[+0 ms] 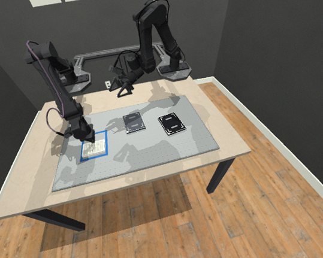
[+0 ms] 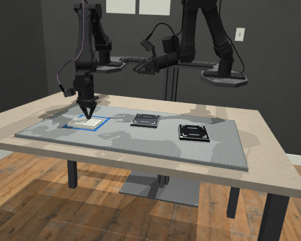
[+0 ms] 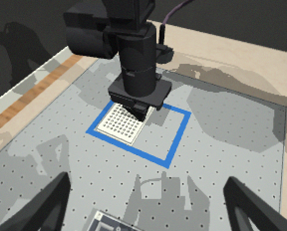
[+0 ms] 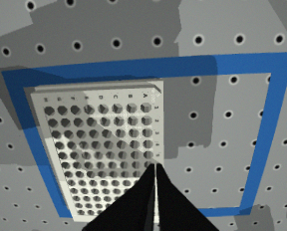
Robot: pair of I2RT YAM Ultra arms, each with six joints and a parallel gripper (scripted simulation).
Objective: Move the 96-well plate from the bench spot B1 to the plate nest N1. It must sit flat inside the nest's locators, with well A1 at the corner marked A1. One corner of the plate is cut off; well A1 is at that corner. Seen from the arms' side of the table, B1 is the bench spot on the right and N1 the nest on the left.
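Right now the white 96-well plate is 40 mm ahead of my right hand and 10 mm below it. From my right hand the other things lie so: black plate nest: 470 mm to the left, 80 mm behind, 20 mm below.
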